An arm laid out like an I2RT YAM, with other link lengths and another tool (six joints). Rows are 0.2 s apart.
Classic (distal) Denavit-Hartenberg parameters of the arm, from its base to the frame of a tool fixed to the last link. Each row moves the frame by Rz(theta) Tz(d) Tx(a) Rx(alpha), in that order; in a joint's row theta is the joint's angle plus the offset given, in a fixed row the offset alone. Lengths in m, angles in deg.
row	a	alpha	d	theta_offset
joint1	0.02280	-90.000	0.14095	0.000
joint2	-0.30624	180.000	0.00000	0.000
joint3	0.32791	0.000	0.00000	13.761
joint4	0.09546	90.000	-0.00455	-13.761
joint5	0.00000	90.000	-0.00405	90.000
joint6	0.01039	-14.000	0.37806	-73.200
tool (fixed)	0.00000	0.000	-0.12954	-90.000
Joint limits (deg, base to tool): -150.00..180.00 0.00..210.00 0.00..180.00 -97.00..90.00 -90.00..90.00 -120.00..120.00
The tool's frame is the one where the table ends.
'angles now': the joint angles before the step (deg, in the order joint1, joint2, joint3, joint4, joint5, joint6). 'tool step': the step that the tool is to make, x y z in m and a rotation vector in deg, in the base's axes. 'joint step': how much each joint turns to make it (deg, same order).
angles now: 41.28 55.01 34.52 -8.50 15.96 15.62
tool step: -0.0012 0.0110 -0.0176 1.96 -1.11 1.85
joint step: 0.08 1.22 -4.56 7.95 -1.91 -0.18
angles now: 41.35 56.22 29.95 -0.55 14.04 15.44
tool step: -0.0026 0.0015 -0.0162 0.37 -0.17 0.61
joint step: 0.02 0.65 -2.98 4.03 -0.60 -0.12
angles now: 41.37 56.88 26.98 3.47 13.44 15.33
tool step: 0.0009 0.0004 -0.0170 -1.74 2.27 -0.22
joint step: 0.06 2.22 0.92 -1.62 0.16 0.31
